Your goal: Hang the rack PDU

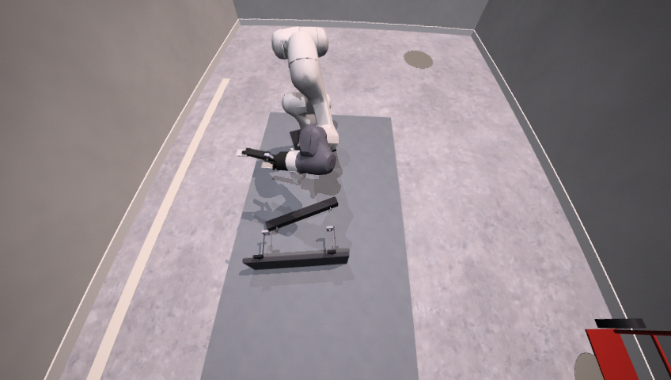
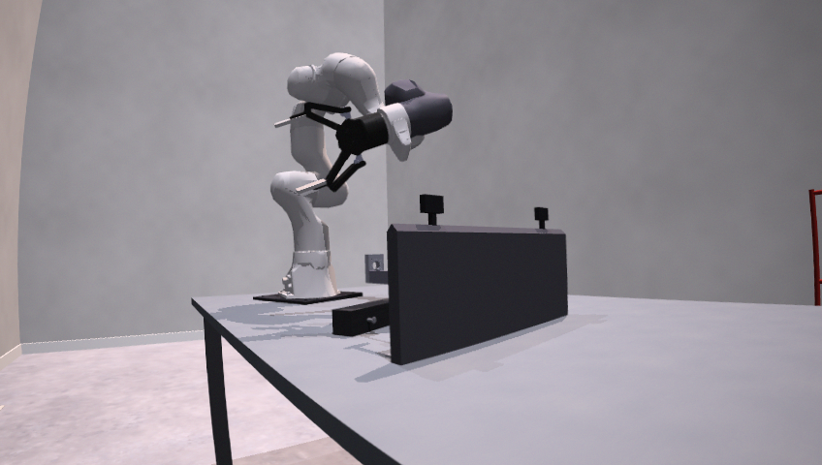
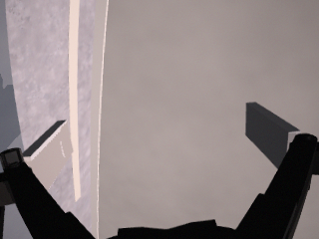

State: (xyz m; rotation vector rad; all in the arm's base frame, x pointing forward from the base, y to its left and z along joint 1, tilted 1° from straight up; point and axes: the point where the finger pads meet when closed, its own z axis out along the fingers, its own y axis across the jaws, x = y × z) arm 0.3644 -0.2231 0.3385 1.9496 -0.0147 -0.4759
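Now: the rack PDU 32 cm below my hand, 20 cm to the left of it and 14 cm ahead of it. From my hand the other things lie so: mounting panel 38 cm ahead, 26 cm below, 19 cm to the left.
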